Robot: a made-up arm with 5 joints.
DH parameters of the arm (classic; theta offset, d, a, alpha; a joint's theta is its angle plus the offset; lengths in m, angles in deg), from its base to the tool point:
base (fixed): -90 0.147 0 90
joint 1: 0 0.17 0.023 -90
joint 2: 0 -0.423 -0.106 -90
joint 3: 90 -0.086 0.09 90
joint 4: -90 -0.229 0.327 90
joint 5: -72.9 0 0.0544 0
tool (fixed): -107.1 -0.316 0 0
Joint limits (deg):
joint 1: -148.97..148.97
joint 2: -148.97..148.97
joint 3: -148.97..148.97
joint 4: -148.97..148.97
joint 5: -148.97..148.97
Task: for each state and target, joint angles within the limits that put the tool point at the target. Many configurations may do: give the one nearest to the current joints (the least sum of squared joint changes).
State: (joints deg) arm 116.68 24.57 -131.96 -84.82 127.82
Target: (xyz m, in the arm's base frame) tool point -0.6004 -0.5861 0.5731
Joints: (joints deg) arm 113.08 28.87 -144.54 -82.71 135.55
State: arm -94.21 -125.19 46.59 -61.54 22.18
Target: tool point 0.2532 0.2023 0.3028
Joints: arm -59.42 -132.70 50.43 -76.40 22.06
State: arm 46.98 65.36 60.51 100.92 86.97
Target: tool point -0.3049 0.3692 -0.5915
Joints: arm 18.89 37.93 44.58 96.24 85.23
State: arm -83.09 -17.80 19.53 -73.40 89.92
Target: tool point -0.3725 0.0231 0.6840
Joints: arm -108.13 -39.35 11.67 -74.87 86.48
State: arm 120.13 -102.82 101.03 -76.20 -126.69
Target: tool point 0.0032 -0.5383 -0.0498
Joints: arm 134.22 -81.25 75.92 -47.24 -133.22
